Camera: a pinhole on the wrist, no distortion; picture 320 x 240 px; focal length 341.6 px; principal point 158.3 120.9 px. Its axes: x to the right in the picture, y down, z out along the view. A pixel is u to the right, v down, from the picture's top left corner.
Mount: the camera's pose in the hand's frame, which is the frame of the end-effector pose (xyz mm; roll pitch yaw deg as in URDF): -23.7 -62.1 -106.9 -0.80 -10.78 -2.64
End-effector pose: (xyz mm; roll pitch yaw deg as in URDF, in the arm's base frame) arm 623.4 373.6 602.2 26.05 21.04 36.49
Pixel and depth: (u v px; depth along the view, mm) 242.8 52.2 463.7
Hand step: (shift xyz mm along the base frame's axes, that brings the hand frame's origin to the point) 252.9 -183.4 250.6
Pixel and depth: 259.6 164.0 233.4
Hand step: 84.3 -45.5 99.8
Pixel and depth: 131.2 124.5 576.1
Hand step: 119.4 -203.5 423.8
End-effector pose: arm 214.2 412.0 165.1 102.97 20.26 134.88
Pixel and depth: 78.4 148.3 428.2
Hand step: 353.0 47.9 -5.2
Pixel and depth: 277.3 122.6 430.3
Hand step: 232.0 223.6 -139.5
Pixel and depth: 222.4 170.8 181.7
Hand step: 75.5 20.8 -38.6
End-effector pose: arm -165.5 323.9 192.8 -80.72 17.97 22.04
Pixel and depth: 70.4 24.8 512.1
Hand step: -281.6 250.8 313.0
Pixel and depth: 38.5 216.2 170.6
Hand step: -111.7 5.4 49.5
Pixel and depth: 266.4 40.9 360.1
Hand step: -23.2 252.4 170.6
